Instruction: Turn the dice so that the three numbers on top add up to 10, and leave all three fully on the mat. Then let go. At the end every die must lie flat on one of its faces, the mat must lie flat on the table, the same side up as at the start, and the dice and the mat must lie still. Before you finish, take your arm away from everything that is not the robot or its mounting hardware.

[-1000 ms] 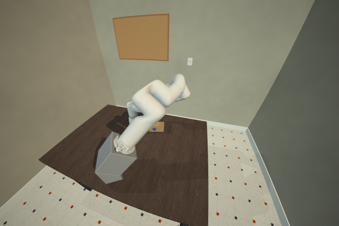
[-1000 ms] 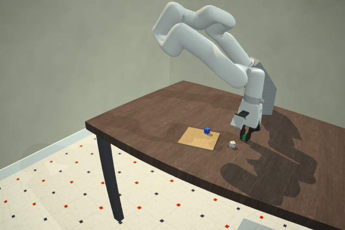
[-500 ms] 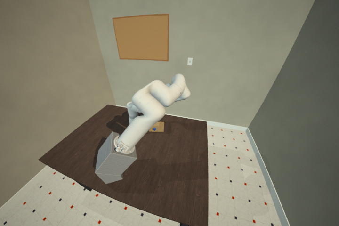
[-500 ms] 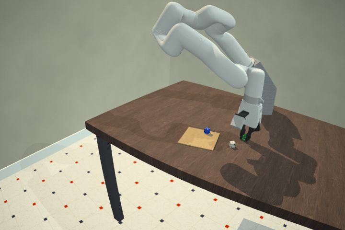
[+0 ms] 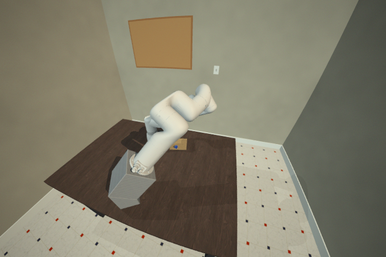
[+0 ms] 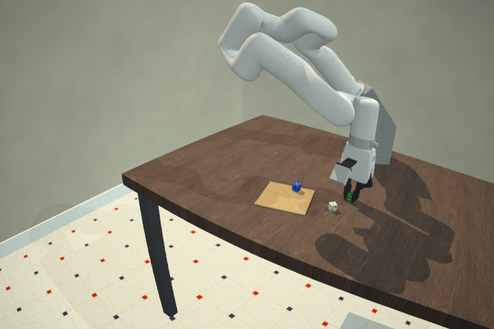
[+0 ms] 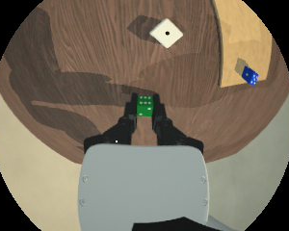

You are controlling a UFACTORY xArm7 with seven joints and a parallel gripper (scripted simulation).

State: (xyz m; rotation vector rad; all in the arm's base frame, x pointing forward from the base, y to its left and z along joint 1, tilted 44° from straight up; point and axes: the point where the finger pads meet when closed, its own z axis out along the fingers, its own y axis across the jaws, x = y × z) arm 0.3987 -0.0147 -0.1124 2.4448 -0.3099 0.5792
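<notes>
The tan mat lies 70 mm ahead of my hand, 180 mm to the right of it and 20 mm below it. Round my hand: green die: 10 mm below; then white die: 80 mm ahead, 50 mm to the right, 10 mm below; then blue die: 20 mm ahead, 170 mm to the right, 10 mm below.
</notes>
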